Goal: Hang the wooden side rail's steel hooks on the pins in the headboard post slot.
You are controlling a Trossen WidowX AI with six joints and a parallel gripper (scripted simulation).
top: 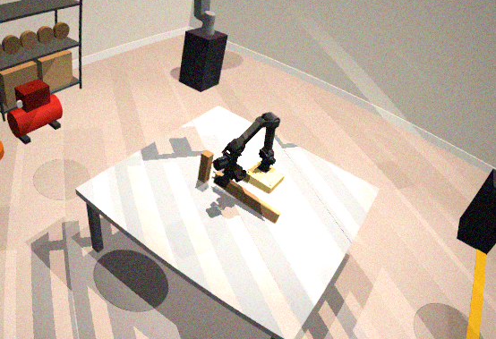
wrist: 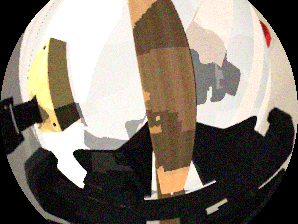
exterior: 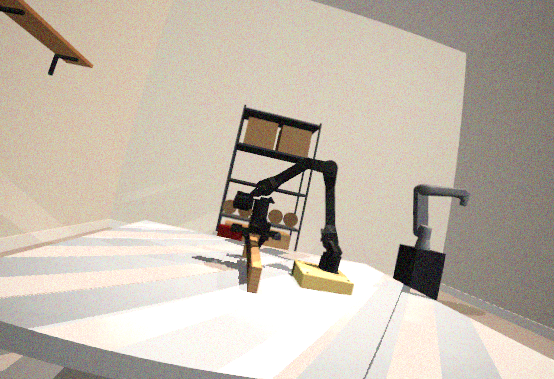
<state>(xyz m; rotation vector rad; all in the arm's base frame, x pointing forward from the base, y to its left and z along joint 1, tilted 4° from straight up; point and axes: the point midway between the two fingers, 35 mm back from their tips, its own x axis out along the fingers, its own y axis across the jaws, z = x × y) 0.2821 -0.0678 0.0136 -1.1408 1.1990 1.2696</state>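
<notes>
Right now the wooden headboard post is 150 mm to the right of my gripper tip and 40 mm above it.
</notes>
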